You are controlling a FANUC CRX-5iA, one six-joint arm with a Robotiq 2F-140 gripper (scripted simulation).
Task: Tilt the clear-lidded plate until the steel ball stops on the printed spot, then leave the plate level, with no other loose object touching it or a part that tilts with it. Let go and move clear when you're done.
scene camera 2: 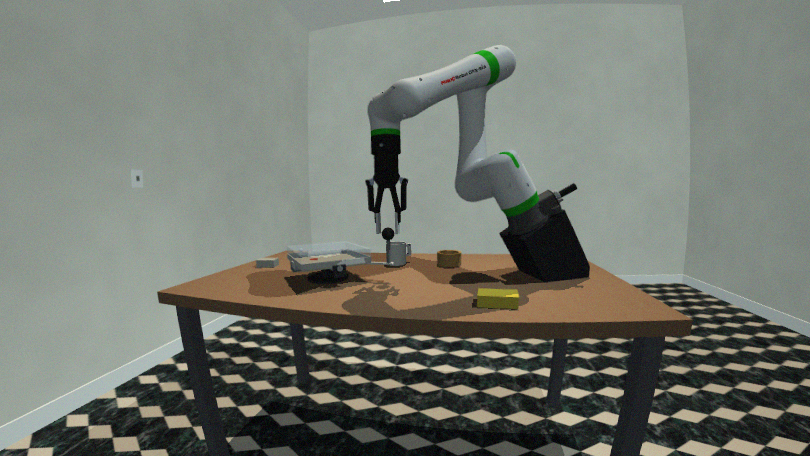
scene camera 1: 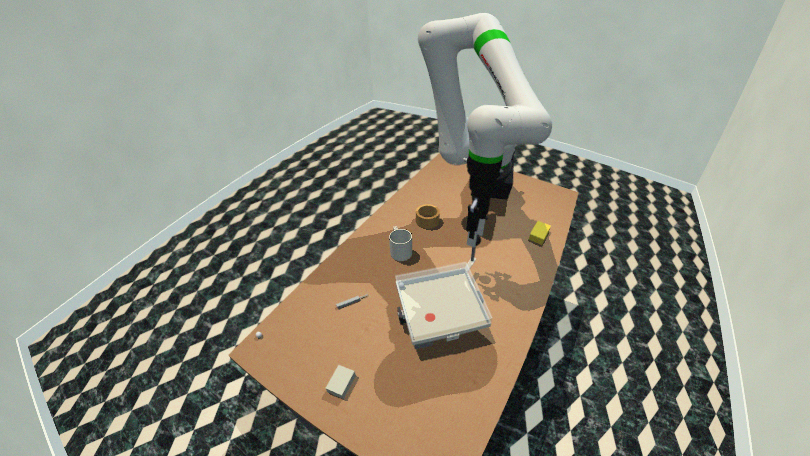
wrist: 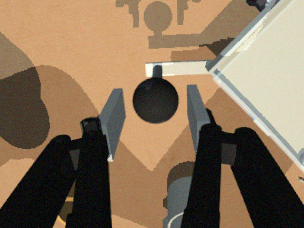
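Scene camera 1 shows me my gripper. In the wrist view I see my gripper as well, and the pictures also give me a yellow block and a clear-lidded plate.
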